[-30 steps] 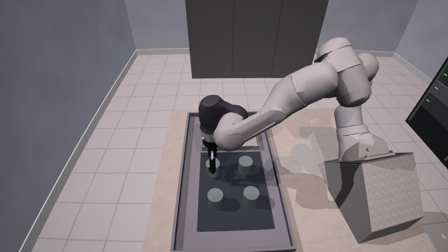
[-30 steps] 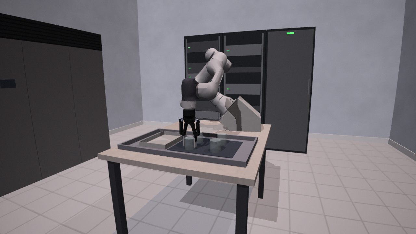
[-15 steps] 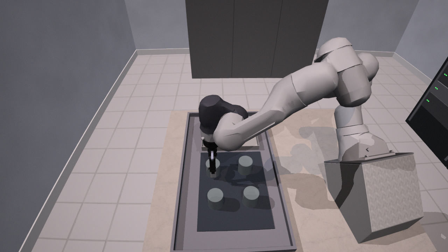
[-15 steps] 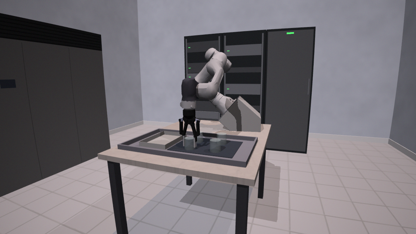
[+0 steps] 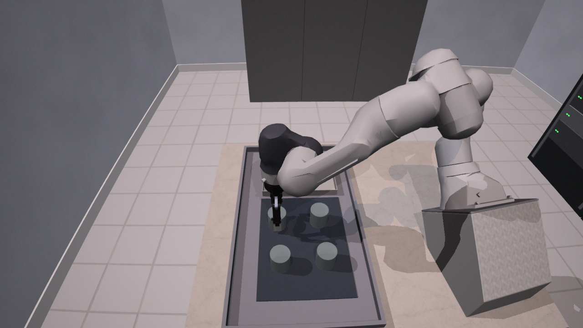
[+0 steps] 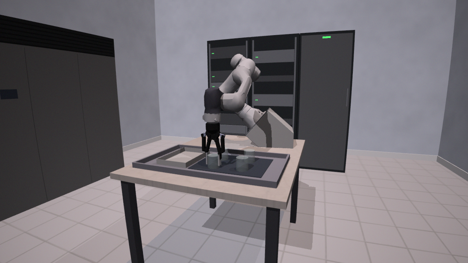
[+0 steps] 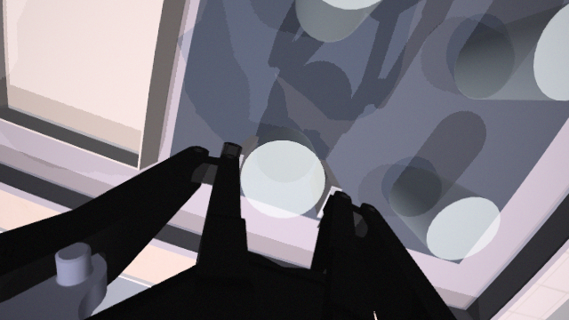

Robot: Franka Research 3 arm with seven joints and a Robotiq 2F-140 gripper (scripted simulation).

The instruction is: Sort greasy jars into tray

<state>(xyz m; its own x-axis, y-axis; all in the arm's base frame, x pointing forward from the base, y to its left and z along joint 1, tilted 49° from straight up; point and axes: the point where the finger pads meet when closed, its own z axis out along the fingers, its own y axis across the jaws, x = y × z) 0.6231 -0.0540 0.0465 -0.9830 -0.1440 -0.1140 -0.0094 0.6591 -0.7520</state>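
Right now my hand is 240 mm to the left of the shallow tray, 90 mm past it and 40 mm above it. The rest, counted from my hand: dark drying mat (90 mm behind, 80 mm to the left, 50 mm below).
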